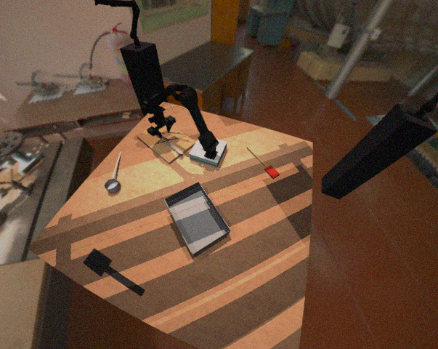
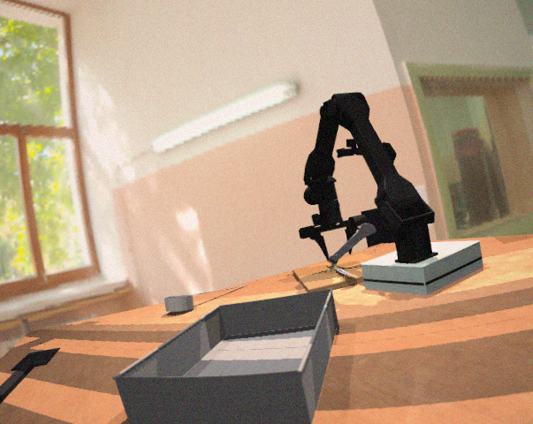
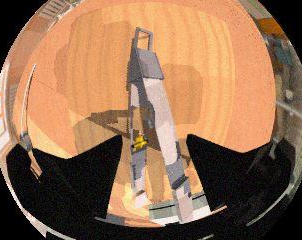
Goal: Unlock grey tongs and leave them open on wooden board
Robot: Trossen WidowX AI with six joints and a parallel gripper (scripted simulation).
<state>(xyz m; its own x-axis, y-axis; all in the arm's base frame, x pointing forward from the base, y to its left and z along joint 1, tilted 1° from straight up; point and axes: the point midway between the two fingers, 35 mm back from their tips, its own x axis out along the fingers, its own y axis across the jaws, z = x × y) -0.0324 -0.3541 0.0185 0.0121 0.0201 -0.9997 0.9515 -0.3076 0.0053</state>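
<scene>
Right now the wooden board is 4 cm below my gripper tip. Also, from my gripper tip: black spatula (79 cm ahead, 19 cm to the left, 4 cm below); then grey roasting tin (41 cm ahead, 44 cm to the left, 2 cm below).
</scene>
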